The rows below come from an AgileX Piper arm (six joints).
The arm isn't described. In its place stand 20 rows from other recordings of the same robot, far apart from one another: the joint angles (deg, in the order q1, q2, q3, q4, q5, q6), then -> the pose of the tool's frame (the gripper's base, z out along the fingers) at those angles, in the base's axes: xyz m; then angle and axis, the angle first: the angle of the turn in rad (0 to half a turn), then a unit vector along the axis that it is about.
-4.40, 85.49, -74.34, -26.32, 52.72, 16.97 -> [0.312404, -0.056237, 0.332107, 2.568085, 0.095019, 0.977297, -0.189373]
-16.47, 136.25, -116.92, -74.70, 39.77, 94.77 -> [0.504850, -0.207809, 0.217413, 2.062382, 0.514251, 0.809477, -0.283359]
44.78, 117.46, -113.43, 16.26, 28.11, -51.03 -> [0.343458, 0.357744, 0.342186, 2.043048, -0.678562, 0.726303, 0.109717]
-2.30, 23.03, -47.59, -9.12, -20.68, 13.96 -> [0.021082, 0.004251, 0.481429, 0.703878, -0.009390, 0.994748, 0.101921]
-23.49, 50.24, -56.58, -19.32, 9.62, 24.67 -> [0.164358, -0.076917, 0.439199, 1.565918, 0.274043, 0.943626, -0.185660]
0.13, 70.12, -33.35, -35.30, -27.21, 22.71 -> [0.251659, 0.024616, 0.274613, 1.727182, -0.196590, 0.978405, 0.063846]
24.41, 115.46, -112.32, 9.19, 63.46, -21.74 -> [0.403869, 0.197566, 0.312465, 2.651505, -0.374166, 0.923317, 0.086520]
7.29, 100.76, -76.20, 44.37, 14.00, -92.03 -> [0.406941, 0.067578, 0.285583, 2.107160, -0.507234, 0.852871, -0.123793]
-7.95, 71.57, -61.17, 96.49, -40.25, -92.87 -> [0.256929, -0.094868, 0.388242, 1.871658, 0.374541, 0.861771, -0.342154]
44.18, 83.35, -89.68, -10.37, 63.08, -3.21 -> [0.227674, 0.200883, 0.408609, 2.454214, -0.413549, 0.909913, 0.032187]
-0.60, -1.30, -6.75, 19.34, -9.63, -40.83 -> [0.040214, -0.005463, 0.267466, 1.250897, -0.136232, 0.944037, -0.300392]
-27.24, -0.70, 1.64, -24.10, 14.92, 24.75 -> [0.044467, -0.033653, 0.182716, 1.806346, 0.281962, 0.930558, -0.233580]
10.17, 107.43, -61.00, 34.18, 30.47, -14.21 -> [0.347321, 0.088643, 0.150892, 2.826654, 0.022549, 0.982694, 0.183859]
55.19, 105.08, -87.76, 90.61, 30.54, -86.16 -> [0.211557, 0.385274, 0.337342, 2.264185, -0.519637, 0.670054, 0.530099]
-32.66, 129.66, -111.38, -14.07, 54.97, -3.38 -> [0.405517, -0.281455, 0.197192, 2.853673, 0.199913, 0.965667, -0.165900]
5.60, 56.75, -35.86, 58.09, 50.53, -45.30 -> [0.163475, 0.075947, 0.281263, 2.502837, -0.172842, 0.915996, 0.362045]
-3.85, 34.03, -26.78, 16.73, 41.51, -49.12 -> [0.105742, 0.010284, 0.264757, 2.304779, -0.320282, 0.945367, -0.060831]
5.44, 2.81, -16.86, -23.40, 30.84, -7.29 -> [0.039094, -0.014888, 0.263051, 1.818193, -0.194385, 0.947455, -0.254053]
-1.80, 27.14, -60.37, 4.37, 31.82, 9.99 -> [0.040127, 0.002397, 0.468877, 1.474298, 0.111537, 0.984567, 0.134863]
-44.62, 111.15, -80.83, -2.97, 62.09, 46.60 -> [0.266212, -0.268557, 0.194254, 3.095672, 0.706237, 0.707609, -0.022782]
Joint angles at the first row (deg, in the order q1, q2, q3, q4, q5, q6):
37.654 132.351 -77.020 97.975 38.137 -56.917
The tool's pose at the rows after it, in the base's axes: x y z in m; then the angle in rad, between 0 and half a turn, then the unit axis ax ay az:
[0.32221, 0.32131, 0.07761, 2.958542, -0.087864, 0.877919, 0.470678]
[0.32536, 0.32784, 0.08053, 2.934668, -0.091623, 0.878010, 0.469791]
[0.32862, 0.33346, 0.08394, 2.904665, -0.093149, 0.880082, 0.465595]
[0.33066, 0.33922, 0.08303, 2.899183, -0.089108, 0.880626, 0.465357]
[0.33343, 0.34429, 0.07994, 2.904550, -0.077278, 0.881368, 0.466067]
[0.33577, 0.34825, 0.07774, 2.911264, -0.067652, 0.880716, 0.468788]
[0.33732, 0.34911, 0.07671, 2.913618, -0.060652, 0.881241, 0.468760]
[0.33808, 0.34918, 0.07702, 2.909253, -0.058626, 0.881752, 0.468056]
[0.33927, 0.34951, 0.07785, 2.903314, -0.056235, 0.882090, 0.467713]
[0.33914, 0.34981, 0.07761, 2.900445, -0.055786, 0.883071, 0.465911]
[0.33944, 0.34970, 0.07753, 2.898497, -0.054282, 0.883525, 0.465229]
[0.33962, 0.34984, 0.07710, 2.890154, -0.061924, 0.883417, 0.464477]
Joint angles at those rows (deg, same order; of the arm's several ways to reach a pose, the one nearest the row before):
37.895 132.803 -78.161 97.974 38.137 -56.916
38.494 133.189 -79.885 97.976 36.874 -56.811
39.081 133.363 -81.395 97.976 34.994 -56.703
39.599 134.207 -82.947 97.976 34.163 -55.765
39.950 135.398 -84.617 97.975 33.571 -53.972
40.158 136.374 -86.001 98.057 33.414 -52.535
40.158 136.741 -86.516 98.060 33.154 -51.693
40.158 136.740 -86.622 98.196 32.834 -51.671
40.158 136.741 -86.859 98.323 32.458 -51.575
40.250 136.741 -86.862 98.321 32.111 -51.573
40.249 136.741 -86.863 98.427 31.914 -51.571
40.249 136.834 -86.933 98.502 31.914 -52.641

